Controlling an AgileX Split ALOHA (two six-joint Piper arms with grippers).
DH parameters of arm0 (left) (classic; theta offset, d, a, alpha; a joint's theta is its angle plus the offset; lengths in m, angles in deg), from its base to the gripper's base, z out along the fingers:
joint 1: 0 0.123 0 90
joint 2: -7.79 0 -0.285 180
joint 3: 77.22 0 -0.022 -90
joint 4: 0 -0.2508 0 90
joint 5: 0 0 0.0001 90
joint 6: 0 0.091 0 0
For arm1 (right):
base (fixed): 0 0 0 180
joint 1: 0 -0.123 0 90
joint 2: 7.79 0 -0.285 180
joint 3: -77.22 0 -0.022 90
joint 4: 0 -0.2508 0 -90
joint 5: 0 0 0.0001 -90
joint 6: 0 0.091 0 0
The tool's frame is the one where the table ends.
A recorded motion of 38 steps. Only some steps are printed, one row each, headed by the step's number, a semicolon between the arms.
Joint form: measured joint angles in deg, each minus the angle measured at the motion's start. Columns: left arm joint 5, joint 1, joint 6, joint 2, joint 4, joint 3; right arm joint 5, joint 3, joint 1, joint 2, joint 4, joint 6.
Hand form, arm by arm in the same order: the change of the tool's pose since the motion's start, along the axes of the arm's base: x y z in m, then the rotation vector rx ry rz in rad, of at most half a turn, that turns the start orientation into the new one. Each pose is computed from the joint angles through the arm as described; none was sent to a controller.
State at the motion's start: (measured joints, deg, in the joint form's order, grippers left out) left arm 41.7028 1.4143 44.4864 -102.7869 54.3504 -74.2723; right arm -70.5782 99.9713 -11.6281 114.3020 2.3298 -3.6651
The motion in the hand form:
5: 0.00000 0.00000 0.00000 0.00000 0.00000 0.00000; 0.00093 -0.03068 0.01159 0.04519 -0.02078 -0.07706
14: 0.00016 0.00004 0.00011 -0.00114 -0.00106 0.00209; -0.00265 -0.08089 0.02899 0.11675 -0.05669 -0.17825
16: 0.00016 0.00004 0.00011 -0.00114 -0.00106 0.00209; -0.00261 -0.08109 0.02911 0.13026 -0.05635 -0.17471
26: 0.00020 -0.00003 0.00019 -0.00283 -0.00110 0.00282; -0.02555 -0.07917 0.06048 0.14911 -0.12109 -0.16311
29: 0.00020 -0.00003 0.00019 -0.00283 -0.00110 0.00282; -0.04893 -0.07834 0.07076 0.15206 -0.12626 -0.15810
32: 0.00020 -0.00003 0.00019 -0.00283 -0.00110 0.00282; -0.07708 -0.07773 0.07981 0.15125 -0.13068 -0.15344
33: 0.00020 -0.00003 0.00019 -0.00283 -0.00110 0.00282; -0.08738 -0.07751 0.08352 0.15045 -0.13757 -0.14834
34: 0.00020 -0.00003 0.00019 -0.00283 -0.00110 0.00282; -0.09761 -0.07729 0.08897 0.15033 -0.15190 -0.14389
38: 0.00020 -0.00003 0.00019 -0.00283 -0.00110 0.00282; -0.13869 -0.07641 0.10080 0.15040 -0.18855 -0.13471
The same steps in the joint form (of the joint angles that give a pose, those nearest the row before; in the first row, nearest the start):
5: 0.00 0.00 0.00 0.00 0.00 0.00; 0.00 0.00 4.71 -1.61 -2.52 -0.68
14: -0.10 0.00 0.00 0.00 0.11 0.00; -0.21 0.00 12.63 -4.00 -7.11 -3.38
16: -0.10 0.00 0.00 0.00 0.11 0.00; -0.21 0.00 12.85 -4.00 -8.01 -3.92
26: -0.10 0.00 0.00 0.00 0.21 0.00; -0.21 -2.52 12.85 -10.26 -8.97 -4.44
29: -0.10 0.00 0.00 0.00 0.21 0.00; -0.33 -7.16 12.85 -15.32 -9.19 -4.72
32: -0.10 0.00 0.00 0.00 0.21 0.00; -0.53 -12.60 12.85 -21.20 -9.18 -4.95
33: -0.10 0.00 0.00 0.00 0.21 0.00; -0.53 -14.41 12.85 -23.39 -9.18 -5.22
34: -0.10 0.00 0.00 0.00 0.21 0.00; -0.53 -15.85 12.85 -25.64 -9.18 -5.42
38: -0.10 0.00 0.00 0.00 0.21 0.00; -0.53 -22.46 12.85 -34.33 -9.18 -5.80

